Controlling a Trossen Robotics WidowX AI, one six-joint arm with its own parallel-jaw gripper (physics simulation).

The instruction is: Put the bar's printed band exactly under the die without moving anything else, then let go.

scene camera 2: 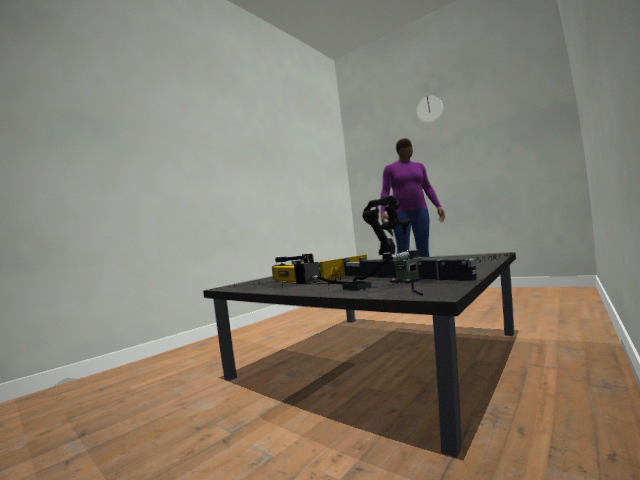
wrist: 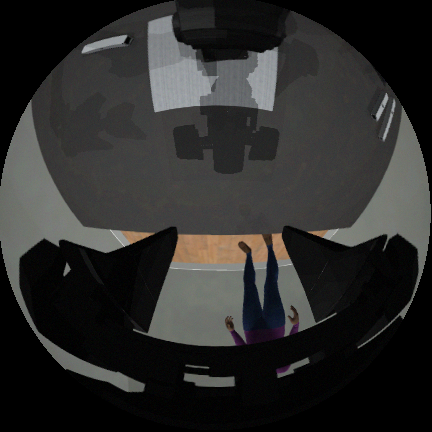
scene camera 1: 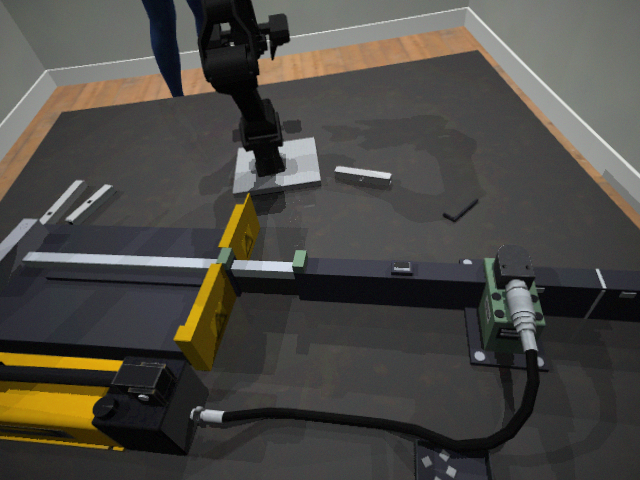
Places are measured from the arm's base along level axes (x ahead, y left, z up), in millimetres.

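Where they show: gripper, between the fingertips: (scene camera 2: pixel 398 235) (wrist: pixel 231 232); arm's base, origin of its link: (wrist: pixel 222 43) (scene camera 1: pixel 270 167).
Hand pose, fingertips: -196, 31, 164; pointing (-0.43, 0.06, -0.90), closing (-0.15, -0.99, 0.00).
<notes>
Each offset is from my fingertips to the top centre of the thing, as dx, dy, dz. "spot": to the spot under its first point.
My gripper (scene camera 2: pixel 404 225) (wrist: pixel 231 232) is open and empty, raised high above the table and pointing toward the standing person. In scene camera 1 it is partly hidden behind the arm. A long silver bar (scene camera 1: pixel 129 259) lies along the dark bed and passes between two yellow plates, its right end at a small green block {spot: +580, -32, -80} (scene camera 1: pixel 299 260). I cannot make out a printed band on it. A white stripe {spot: +745, +364, -97} (scene camera 1: pixel 600 279) crosses the dark rail (scene camera 1: pixel 392 285) at the right. A green unit {spot: +777, +213, -100} (scene camera 1: pixel 511 328) (scene camera 2: pixel 406 269) with a cable straddles that rail; I cannot tell a die clearly.
Yellow plates (scene camera 1: pixel 242 227) (scene camera 1: pixel 204 320) stand upright at the bed. A short white bar {+314, +161, -153} (scene camera 1: pixel 363 175) (wrist: pixel 106 44) lies beside the arm's base plate (scene camera 1: pixel 305 165). Two more {+160, -512, -153} (scene camera 1: pixel 63 201) {+178, -442, -153} (scene camera 1: pixel 90 204) lie left. A hex key {+478, +309, -167} (scene camera 1: pixel 454 214), yellow machine {spot: +704, -380, -89} (scene camera 1: pixel 56 408), cable {spot: +786, -61, -161} (scene camera 1: pixel 320 413) and tray {spot: +901, +107, -171} (scene camera 1: pixel 478 470) are around.
</notes>
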